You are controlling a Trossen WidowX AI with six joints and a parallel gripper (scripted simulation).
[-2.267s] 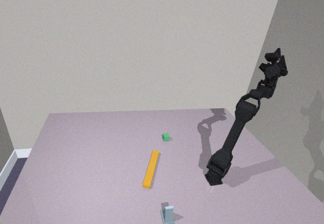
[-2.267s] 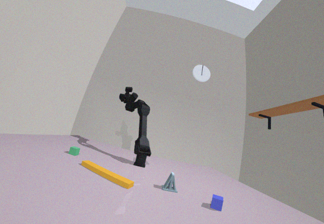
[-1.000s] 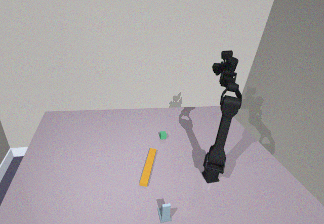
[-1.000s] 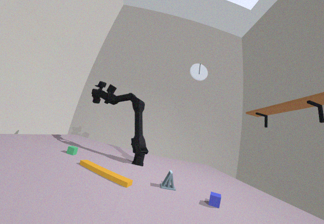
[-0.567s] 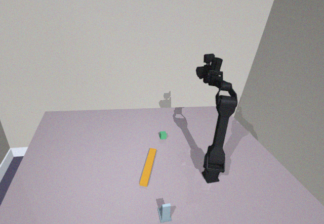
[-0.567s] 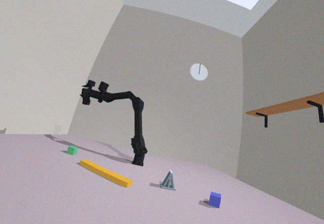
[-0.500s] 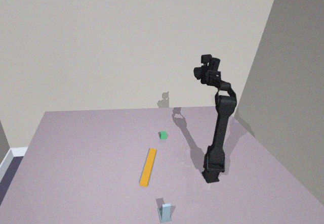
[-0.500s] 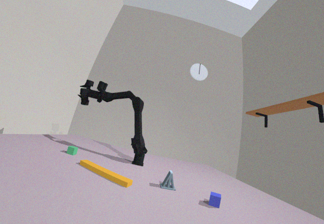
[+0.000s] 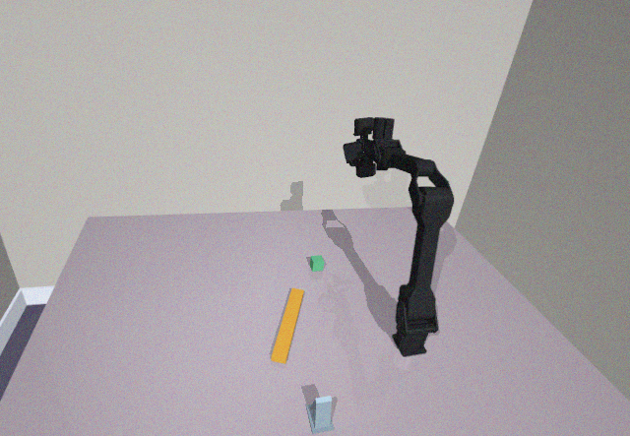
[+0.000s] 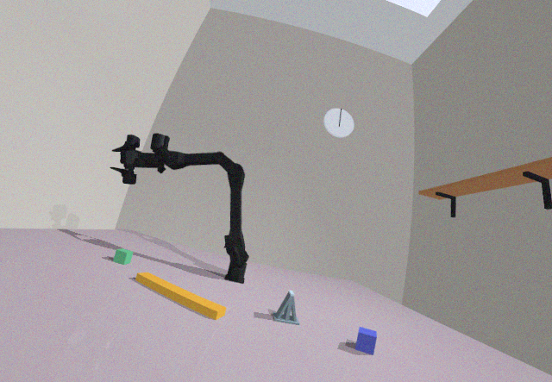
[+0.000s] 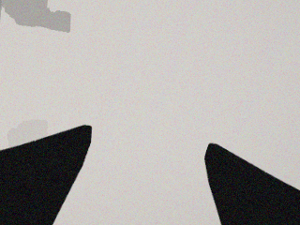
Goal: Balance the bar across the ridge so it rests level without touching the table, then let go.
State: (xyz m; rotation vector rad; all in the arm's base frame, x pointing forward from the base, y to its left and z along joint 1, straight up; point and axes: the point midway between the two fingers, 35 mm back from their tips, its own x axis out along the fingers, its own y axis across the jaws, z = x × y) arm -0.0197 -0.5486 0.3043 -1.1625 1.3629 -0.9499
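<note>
Right now the yellow bar is 48 cm to the left of my gripper tip, 30 cm ahead of it and 29 cm below it. The rest, counted from my gripper tip: blue cube 86 cm to the left, 38 cm ahead, 28 cm below; then green cube 28 cm below, 27 cm to the left, 17 cm ahead.
</note>
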